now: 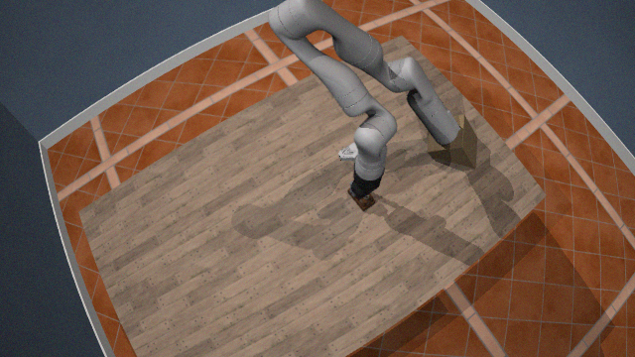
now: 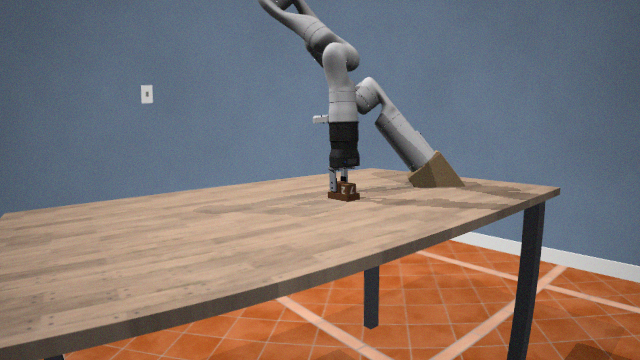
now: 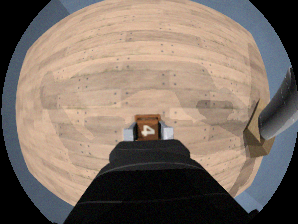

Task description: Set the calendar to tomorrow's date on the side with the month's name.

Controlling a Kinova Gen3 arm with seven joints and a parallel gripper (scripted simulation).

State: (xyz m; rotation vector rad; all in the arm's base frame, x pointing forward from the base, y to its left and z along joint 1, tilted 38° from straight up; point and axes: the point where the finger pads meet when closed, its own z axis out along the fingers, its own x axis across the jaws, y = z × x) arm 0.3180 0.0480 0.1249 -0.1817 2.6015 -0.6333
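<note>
The dark brown calendar tray lies 2 cm to the left of my hand and 3 cm below it.
</note>
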